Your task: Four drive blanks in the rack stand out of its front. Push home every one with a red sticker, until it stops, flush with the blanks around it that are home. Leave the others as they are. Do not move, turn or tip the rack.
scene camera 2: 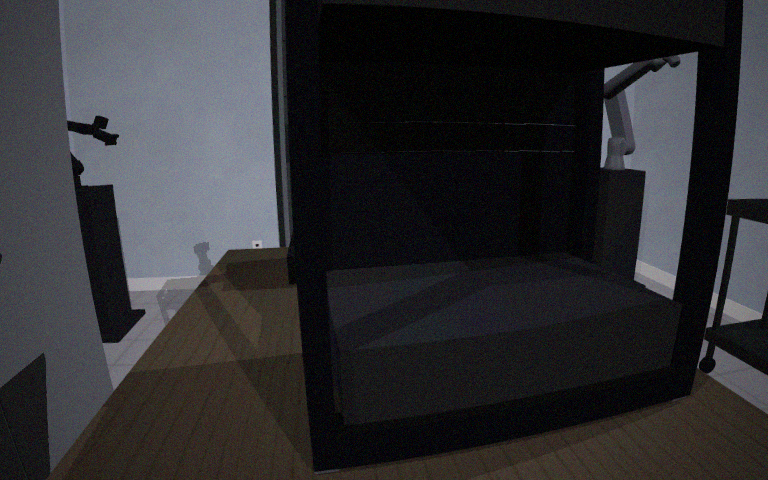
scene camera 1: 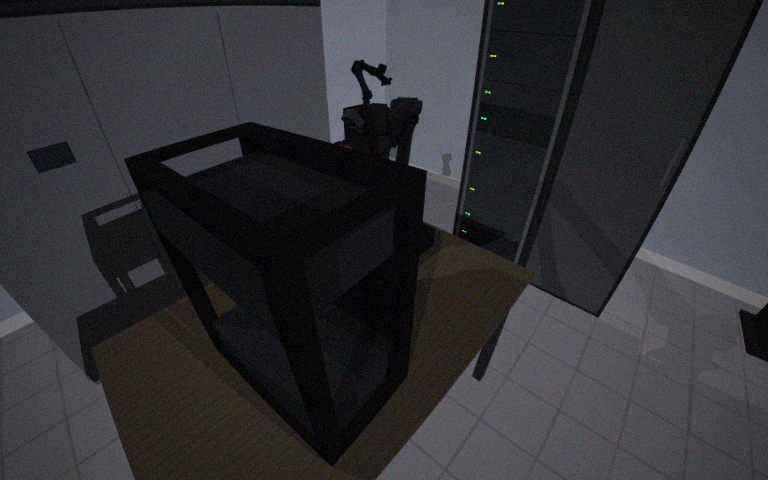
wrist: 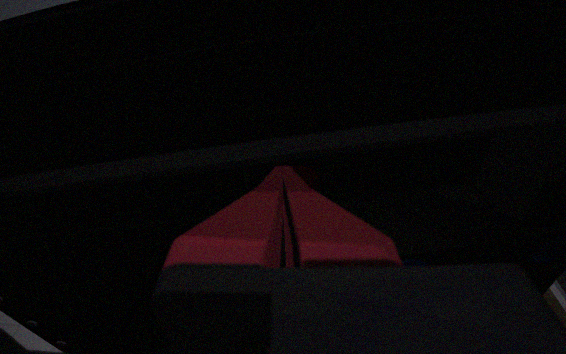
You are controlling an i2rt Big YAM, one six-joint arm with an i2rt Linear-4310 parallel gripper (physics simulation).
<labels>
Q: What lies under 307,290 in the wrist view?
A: My gripper.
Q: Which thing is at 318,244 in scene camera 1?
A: A black rack.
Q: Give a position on a black rack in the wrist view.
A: At 130,130
</labels>
